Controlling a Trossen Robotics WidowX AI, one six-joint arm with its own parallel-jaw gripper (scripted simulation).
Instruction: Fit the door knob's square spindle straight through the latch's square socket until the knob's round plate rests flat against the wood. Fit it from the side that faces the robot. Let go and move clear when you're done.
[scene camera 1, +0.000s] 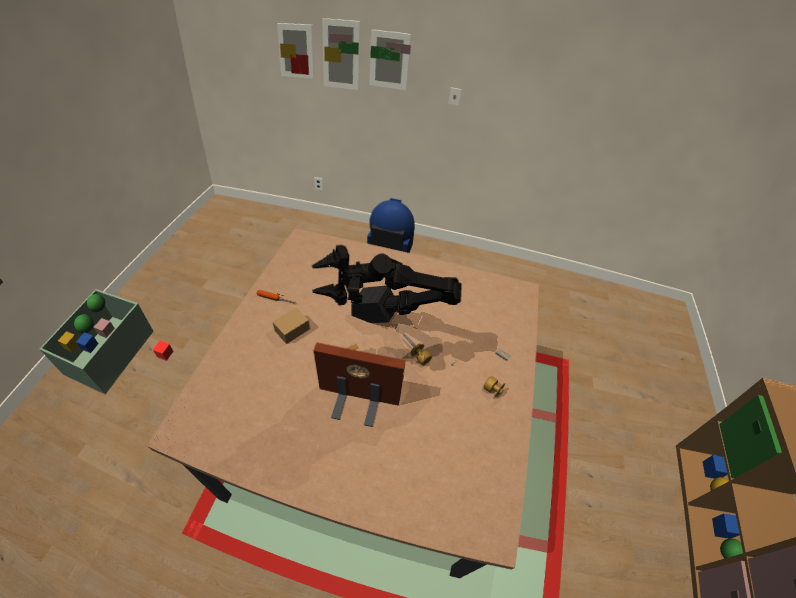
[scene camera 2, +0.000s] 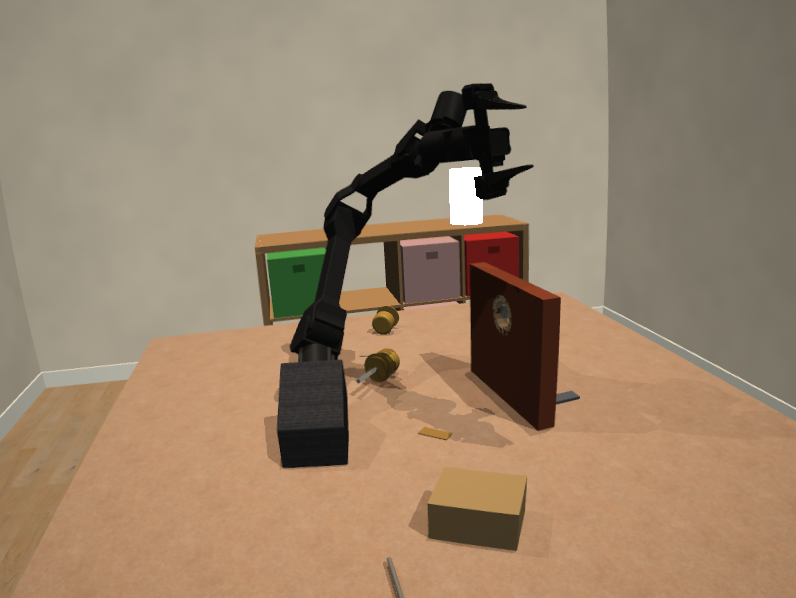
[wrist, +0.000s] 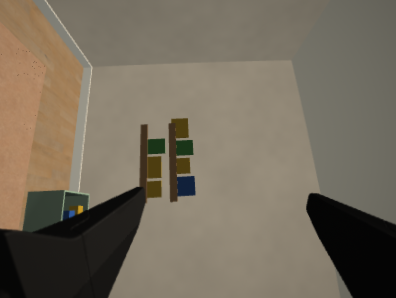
Labels:
gripper: scene camera 1; scene camera 2 528, 136; wrist
tan box: scene camera 1; scene camera 2; not seen in the wrist view (out of frame)
same spot on gripper: (wrist: 90, 247) = (scene camera 1: 328, 291)
same spot on tan box: (scene camera 1: 291, 325) = (scene camera 2: 489, 480)

